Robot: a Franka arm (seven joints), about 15 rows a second.
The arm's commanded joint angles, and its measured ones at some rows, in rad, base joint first. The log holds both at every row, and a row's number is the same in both.
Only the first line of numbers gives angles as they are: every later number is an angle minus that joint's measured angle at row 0.
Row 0, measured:
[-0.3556, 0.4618, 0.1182, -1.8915, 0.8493, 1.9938, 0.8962]
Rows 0 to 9, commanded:
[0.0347, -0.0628, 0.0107, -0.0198, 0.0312, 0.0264, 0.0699]
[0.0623, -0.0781, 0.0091, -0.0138, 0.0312, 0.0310, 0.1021]
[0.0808, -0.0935, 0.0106, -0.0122, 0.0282, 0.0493, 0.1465]
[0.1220, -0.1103, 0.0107, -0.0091, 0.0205, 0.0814, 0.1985]
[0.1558, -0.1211, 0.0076, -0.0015, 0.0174, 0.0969, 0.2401]
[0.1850, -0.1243, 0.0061, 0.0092, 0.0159, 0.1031, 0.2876]
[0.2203, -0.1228, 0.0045, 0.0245, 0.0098, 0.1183, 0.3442]
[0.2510, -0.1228, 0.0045, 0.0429, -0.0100, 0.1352, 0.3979]
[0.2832, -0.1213, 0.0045, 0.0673, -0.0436, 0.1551, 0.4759]
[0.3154, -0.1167, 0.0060, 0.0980, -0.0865, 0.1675, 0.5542]
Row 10, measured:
[0.2735, -0.1236, 0.0063, 0.0444, -0.0262, 0.1466, 0.4288]
